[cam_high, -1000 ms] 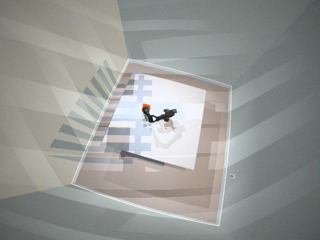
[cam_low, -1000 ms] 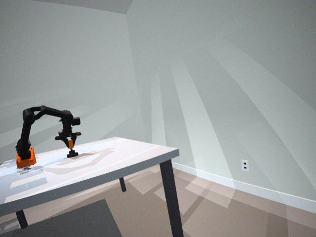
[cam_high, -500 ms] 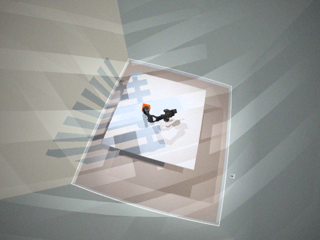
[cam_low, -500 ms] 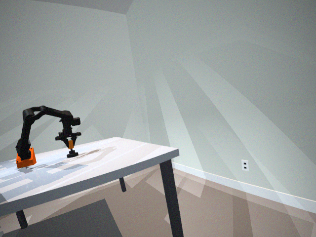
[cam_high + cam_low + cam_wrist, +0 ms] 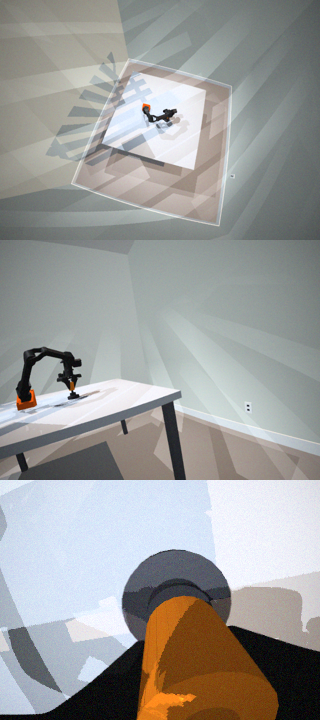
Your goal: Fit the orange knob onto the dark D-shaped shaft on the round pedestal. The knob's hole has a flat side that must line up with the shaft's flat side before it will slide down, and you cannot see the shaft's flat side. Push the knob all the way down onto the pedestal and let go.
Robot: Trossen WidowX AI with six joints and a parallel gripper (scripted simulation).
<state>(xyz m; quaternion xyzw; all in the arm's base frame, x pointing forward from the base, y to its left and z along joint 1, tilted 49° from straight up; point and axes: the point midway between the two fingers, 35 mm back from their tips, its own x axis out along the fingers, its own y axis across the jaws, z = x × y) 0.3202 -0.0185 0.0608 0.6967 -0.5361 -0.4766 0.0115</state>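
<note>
Right now my gripper tip is 2 cm below the orange knob. The rest, counted from my gripper tip: dark round pedestal 4 cm below.
</note>
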